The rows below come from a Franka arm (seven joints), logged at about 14 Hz.
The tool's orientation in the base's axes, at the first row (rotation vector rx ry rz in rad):
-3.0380, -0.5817, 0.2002
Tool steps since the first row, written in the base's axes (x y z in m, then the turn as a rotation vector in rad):
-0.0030, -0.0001, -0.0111, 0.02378, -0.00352, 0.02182
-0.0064, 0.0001, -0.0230, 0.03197, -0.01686, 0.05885
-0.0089, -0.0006, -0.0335, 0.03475, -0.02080, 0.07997
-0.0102, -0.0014, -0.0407, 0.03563, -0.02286, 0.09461
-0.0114, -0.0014, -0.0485, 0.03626, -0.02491, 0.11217
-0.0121, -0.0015, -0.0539, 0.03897, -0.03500, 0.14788
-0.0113, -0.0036, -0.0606, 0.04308, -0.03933, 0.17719
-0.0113, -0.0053, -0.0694, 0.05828, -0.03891, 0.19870
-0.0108, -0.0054, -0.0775, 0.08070, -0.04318, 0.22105
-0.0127, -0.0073, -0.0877, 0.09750, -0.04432, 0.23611
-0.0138, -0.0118, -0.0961, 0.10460, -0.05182, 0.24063
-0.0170, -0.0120, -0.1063, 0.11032, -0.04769, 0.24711
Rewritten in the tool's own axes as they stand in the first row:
-0.0015, -0.0003, 0.0114, 0.01801, 0.01052, -0.02487
-0.0031, -0.0009, 0.0236, 0.01622, 0.02348, -0.06289
-0.0044, -0.0005, 0.0344, 0.01482, 0.02678, -0.08425
-0.0051, 0.0002, 0.0417, 0.01313, 0.02806, -0.09891
-0.0053, 0.0003, 0.0496, 0.01087, 0.02904, -0.11643
-0.0053, 0.0005, 0.0550, 0.00539, 0.03707, -0.15234
-0.0046, 0.0032, 0.0615, 0.00409, 0.04068, -0.18201
-0.0041, 0.0053, 0.0702, 0.01570, 0.04443, -0.20536
-0.0028, 0.0061, 0.0781, 0.03212, 0.05512, -0.23059
-0.0040, 0.0079, 0.0885, 0.04538, 0.06133, -0.24779
-0.0057, 0.0122, 0.0969, 0.04861, 0.07059, -0.25335
-0.0075, 0.0119, 0.1074, 0.05464, 0.06842, -0.26046

